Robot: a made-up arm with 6 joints.
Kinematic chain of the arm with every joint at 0, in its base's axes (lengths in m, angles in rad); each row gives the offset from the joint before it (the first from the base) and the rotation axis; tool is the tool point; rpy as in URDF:
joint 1: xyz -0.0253 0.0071 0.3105 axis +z
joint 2: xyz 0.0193 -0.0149 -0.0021 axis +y
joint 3: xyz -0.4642 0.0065 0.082 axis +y
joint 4: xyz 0.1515 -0.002 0.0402 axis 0.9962 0 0.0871
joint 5: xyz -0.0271 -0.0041 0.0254 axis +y
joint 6: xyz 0.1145 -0.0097 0.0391 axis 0.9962 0 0.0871
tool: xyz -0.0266 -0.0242 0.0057 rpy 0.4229 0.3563 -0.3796
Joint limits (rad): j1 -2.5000..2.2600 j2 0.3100..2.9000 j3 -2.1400..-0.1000 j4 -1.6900..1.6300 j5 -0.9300..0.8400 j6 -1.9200..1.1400
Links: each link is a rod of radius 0.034 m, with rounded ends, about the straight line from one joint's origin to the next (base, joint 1, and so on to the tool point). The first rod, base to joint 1, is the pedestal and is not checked.
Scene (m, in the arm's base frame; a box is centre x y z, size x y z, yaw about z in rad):
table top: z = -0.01
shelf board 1: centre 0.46 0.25 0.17 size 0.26 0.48 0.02 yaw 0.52
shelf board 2: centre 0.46 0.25 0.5 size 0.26 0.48 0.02 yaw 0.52
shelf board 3: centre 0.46 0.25 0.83 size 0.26 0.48 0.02 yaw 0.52
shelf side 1: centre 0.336 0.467 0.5 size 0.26 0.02 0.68 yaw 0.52
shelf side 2: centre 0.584 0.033 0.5 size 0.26 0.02 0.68 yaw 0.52
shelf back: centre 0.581 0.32 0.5 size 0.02 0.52 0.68 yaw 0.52
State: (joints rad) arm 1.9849 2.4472 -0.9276 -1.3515 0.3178 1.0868
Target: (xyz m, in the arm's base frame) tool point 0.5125 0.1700 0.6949
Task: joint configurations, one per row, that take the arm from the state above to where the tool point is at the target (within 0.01 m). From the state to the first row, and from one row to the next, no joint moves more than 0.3 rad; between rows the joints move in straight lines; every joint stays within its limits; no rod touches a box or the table.
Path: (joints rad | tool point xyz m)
1: 1.7361 2.2484 -0.7998 -1.2825 0.2903 1.0651 | -0.0970 0.4821 0.4156
2: 1.4873 2.0496 -0.6720 -1.2135 0.2627 1.0434 | 0.0177 0.4328 0.4876
3: 1.2384 1.8508 -0.5441 -1.1445 0.2352 1.0217 | 0.1002 0.3483 0.5462
4: 0.9777 1.7737 -0.6206 -1.1344 0.3141 1.0398 | 0.1842 0.2922 0.5833
5: 0.7169 1.6967 -0.6971 -1.1243 0.3931 1.0579 | 0.2438 0.2134 0.6211
6: 0.4562 1.6197 -0.7736 -1.1143 0.4720 1.0759 | 0.2727 0.1222 0.6585
7: 0.1955 1.5427 -0.8501 -1.1042 0.5510 1.0940 | 0.2683 0.0302 0.6949
8: 0.2244 1.6893 -1.1177 -1.1356 0.4900 1.0605 | 0.3437 0.0619 0.7072
9: 0.2532 1.8360 -1.3854 -1.1670 0.4291 1.0271 | 0.4105 0.0965 0.7113
10: 0.2821 1.9826 -1.6530 -1.1984 0.3681 0.9936 | 0.4672 0.1330 0.7072
11: 0.3110 2.1292 -1.9207 -1.2298 0.3072 0.9602 | 0.5125 0.1700 0.6949

